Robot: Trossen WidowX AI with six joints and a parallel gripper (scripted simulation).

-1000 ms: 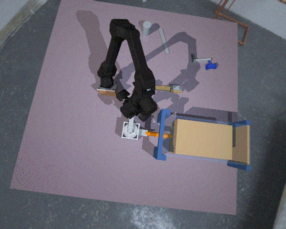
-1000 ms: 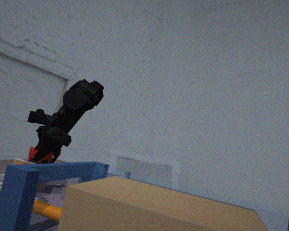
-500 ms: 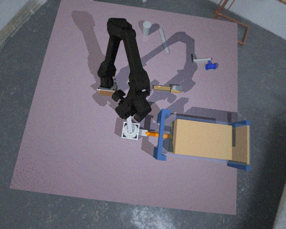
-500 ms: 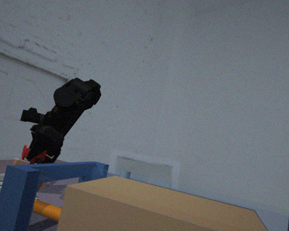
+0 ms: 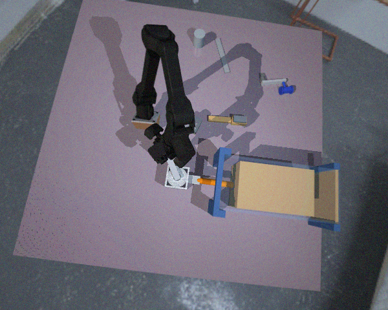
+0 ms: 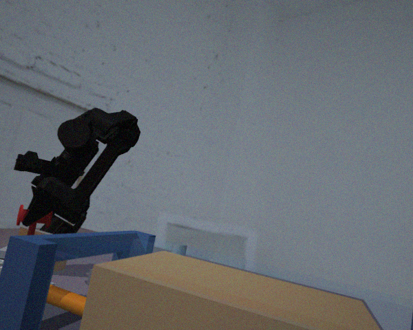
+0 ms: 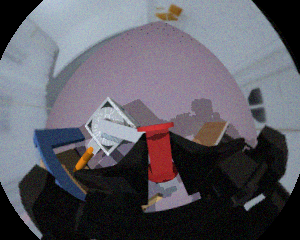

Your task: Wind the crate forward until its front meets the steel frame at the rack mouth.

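Right now my gripper tip is 30 mm short of the red-knobbed crank handle, 30 mm above it and 20 mm to the left of it. From my gripper tip the other things lie so: red knob: 10 mm to the left, 10 mm ahead; then blue steel frame: 230 mm ahead, 50 mm to the right, 20 mm below; then grey block: 190 mm to the left, 110 mm below, 80 mm ahead.
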